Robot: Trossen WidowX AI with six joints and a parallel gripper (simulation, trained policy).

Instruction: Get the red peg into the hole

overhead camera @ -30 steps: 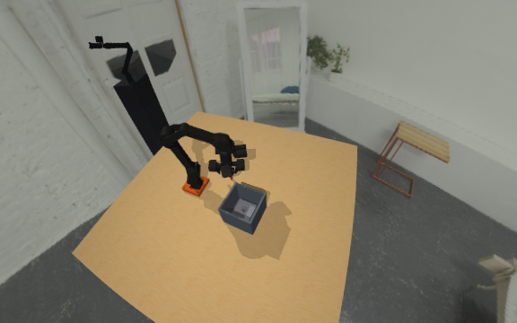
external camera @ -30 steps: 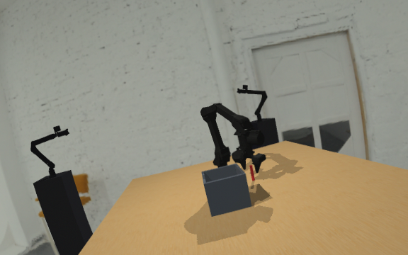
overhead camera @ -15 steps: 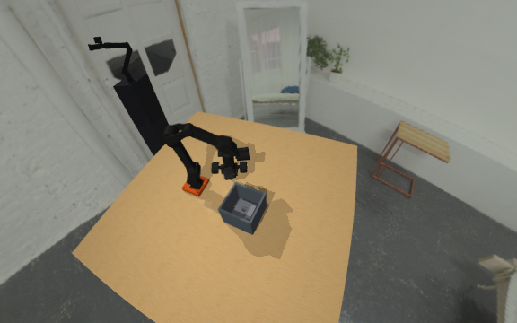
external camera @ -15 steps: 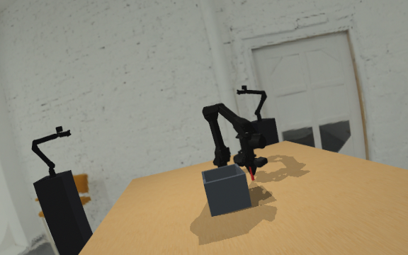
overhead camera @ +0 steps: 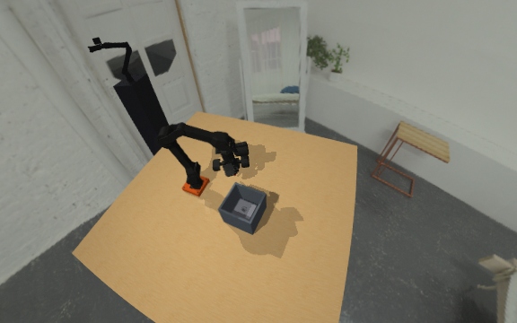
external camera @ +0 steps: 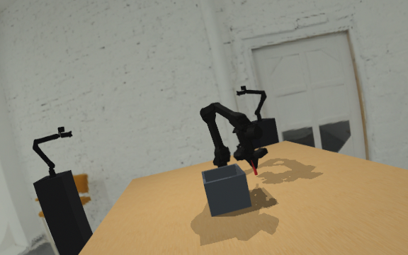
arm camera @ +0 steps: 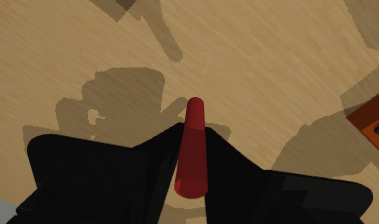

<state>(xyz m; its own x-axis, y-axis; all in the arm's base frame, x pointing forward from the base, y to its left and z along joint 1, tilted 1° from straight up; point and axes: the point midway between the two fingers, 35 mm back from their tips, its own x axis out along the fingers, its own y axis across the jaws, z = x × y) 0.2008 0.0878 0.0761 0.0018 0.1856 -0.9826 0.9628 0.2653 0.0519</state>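
Right now my gripper tip is 11 cm short of the plate, 21 cm to the left of it and 2 cm above it. Round my gripper tip: red peg 1 cm above.
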